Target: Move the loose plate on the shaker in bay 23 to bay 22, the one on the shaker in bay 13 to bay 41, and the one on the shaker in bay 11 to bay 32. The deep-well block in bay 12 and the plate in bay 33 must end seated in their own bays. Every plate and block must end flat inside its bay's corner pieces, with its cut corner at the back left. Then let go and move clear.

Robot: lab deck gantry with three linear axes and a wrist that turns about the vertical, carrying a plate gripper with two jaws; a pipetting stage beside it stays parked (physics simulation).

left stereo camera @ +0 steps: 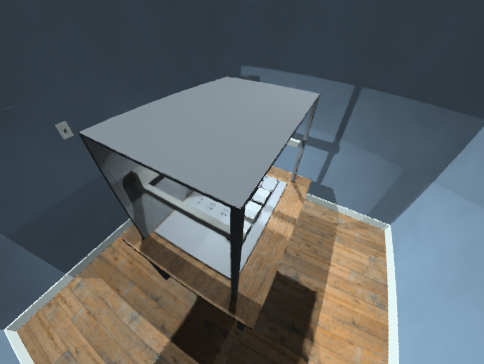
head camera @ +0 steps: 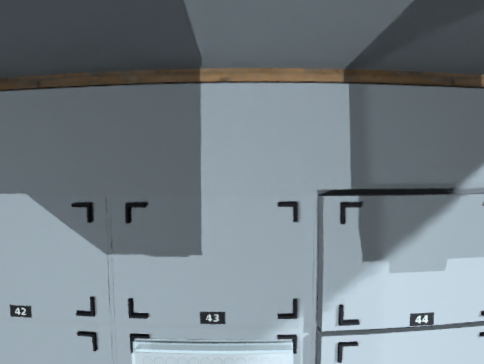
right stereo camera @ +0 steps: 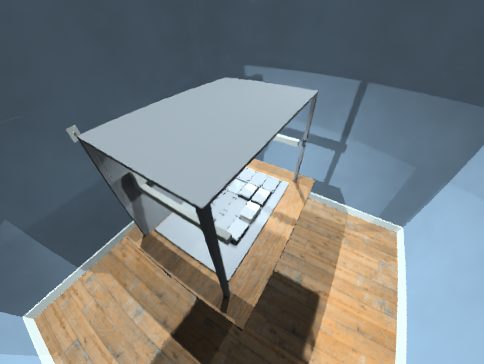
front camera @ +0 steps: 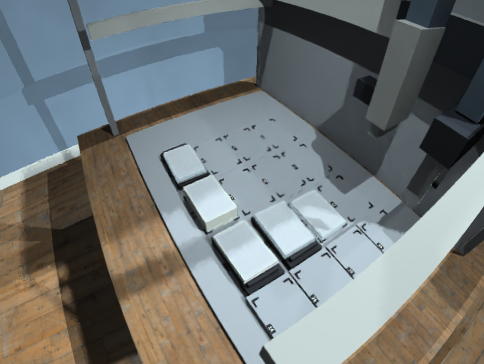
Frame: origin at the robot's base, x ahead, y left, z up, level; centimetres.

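Seen in the pictures: gripper, fingertip midpoint: (front camera: pixel 419 192); robot's base at its link origin: (right stereo camera: pixel 237 243) (front camera: pixel 163 161).
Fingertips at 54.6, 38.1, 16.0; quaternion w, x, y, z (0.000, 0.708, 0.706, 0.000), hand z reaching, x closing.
Offsets run from my fingertips to a thing's top centre, as dx, dy, dz. "spot": to the spot under its first point.
In the front view, loose plates sit on dark shakers: one plate {-15.7, -33.8, -12.3} (front camera: pixel 245 250) in bay 13, one plate {-15.7, -23.3, -12.3} (front camera: pixel 285 227) in bay 23, one plate {-47.7, -33.9, -12.3} (front camera: pixel 184 162) in bay 11. The tall deep-well block {-31.8, -33.8, -11.8} (front camera: pixel 210 197) is in bay 12. The thin plate {-15.4, -12.4, -14.6} (front camera: pixel 317 212) is in bay 33; its back edge shows in the head view (head camera: pixel 212 352). Bay 22 {spot: -31.4, -22.0, -16.0} (front camera: pixel 250 189), bay 32 {spot: -31.8, -11.3, -16.0} (front camera: pixel 281 173) and bay 41 {spot: -47.6, -1.5, -16.0} (front camera: pixel 275 133) hold no plate. Cut corners are too small to tell. My gripper seems to be the dark block at the upper right, high above the deck and away from the plates; its jaws cannot be made out.
A pale grey column (front camera: pixel 404 75) hangs beside the back wall. A light beam (front camera: pixel 400 270) crosses the near right of the front view. Bay 43 {spot: -15.3, -3.3, -16.0} (head camera: pixel 212 280) is centred in the head view, with bay 44 {spot: +0.8, -4.0, -14.5} (head camera: pixel 420 290) on its right. A grey roof {spot: -62.4, -24.8, +53.1} (left stereo camera: pixel 200 135) (right stereo camera: pixel 200 135) covers the deck.
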